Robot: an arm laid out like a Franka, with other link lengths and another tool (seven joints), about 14 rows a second.
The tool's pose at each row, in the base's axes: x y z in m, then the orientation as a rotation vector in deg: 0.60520, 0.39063, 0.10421, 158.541, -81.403, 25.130; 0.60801, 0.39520, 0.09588, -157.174, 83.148, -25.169; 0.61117, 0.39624, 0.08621, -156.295, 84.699, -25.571; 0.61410, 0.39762, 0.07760, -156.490, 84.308, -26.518; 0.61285, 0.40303, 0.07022, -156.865, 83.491, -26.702; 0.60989, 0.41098, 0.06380, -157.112, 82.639, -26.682
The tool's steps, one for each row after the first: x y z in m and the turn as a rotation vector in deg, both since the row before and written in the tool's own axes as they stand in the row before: -0.00414, -0.00389, 0.00812, 0.238, -0.053, 1.436; -0.00150, -0.00184, 0.00995, -0.031, 0.313, 1.123; -0.00173, -0.00196, 0.00882, 0.213, 0.565, -0.295; -0.00695, -0.00096, 0.00601, 0.155, 0.053, -0.562; -0.00966, -0.00120, 0.00430, 0.232, -0.120, -0.521
